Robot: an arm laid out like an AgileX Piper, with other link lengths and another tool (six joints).
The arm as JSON. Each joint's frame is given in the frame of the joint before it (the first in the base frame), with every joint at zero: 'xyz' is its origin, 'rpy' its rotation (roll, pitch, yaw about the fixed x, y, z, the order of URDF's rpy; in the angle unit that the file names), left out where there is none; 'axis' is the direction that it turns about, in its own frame. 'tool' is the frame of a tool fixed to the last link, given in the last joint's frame.
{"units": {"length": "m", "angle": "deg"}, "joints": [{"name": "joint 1", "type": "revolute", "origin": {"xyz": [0.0, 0.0, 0.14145], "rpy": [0.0, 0.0, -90.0]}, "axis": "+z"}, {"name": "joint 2", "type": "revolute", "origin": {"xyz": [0.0, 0.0, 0.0], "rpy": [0.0, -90.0, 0.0]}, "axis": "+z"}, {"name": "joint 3", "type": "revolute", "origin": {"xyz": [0.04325, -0.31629, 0.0], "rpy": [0.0, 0.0, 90.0]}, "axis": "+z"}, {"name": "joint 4", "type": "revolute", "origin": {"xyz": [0.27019, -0.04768, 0.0], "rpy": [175.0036, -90.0, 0.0]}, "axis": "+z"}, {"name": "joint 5", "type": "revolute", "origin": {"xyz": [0.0, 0.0, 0.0], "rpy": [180.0, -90.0, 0.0]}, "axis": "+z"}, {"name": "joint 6", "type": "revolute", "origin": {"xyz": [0.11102, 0.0, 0.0], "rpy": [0.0, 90.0, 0.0]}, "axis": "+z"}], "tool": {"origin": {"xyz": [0.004, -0.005, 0.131], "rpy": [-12.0, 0.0, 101.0]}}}
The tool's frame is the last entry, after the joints.
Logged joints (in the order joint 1, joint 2, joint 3, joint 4, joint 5, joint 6), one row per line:
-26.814 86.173 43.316 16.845 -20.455 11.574
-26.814 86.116 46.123 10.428 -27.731 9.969
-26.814 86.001 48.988 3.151 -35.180 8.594
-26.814 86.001 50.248 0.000 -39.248 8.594
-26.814 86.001 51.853 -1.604 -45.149 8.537
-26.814 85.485 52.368 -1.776 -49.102 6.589
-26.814 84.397 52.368 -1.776 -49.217 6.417
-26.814 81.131 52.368 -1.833 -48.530 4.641
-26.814 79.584 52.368 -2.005 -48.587 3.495
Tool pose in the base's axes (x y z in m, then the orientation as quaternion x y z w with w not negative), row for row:
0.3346 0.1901 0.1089 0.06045 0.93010 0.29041 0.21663
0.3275 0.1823 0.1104 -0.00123 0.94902 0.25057 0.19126
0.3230 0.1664 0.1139 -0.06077 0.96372 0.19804 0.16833
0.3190 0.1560 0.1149 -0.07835 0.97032 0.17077 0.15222
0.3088 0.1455 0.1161 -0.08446 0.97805 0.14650 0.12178
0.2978 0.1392 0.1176 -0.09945 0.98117 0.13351 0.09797
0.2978 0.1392 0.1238 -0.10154 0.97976 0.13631 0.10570
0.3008 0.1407 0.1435 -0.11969 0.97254 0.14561 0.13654
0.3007 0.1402 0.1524 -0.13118 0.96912 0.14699 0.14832
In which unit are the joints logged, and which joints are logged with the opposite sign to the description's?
The joints are logged in degrees. Opposite sign: joint 1, joint 3, joint 5.
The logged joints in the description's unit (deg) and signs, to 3 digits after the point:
26.814 86.173 -43.316 16.845 20.455 11.574
26.814 86.116 -46.123 10.428 27.731 9.969
26.814 86.001 -48.988 3.151 35.180 8.594
26.814 86.001 -50.248 0.000 39.248 8.594
26.814 86.001 -51.853 -1.604 45.149 8.537
26.814 85.485 -52.368 -1.776 49.102 6.589
26.814 84.397 -52.368 -1.776 49.217 6.417
26.814 81.131 -52.368 -1.833 48.530 4.641
26.814 79.584 -52.368 -2.005 48.587 3.495

